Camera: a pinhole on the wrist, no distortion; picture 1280 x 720 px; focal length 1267.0 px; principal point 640.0 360.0 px. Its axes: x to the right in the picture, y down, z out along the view. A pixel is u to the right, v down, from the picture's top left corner.
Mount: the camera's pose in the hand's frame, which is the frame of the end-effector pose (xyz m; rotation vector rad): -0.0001 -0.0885 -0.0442 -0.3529 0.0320 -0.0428
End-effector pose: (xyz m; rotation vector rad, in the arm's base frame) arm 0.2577 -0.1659 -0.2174 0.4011 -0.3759 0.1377
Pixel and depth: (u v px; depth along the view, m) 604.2 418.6 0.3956
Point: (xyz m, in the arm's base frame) 0.1431 -0.2358 0.0813
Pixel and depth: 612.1 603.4 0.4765
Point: 0.1128 -0.1678 0.1611
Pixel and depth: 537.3 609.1 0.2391
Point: 0.1879 -0.1974 -0.0668
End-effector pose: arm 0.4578 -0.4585 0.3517 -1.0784 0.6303 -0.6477
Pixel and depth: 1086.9 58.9 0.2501
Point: 0.6639 -0.4281 0.4665
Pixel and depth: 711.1 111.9 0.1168
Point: 0.5067 -0.4465 0.4401
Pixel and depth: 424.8 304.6 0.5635
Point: 0.7885 -0.0853 0.4502
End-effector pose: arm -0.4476 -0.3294 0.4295 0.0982 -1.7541 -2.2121
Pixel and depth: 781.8 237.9 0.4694
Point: -0.6084 0.0300 0.5673
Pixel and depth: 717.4 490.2 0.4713
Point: -0.5637 -0.0101 0.6430
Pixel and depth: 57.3 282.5 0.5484
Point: -0.3316 0.1781 0.5946
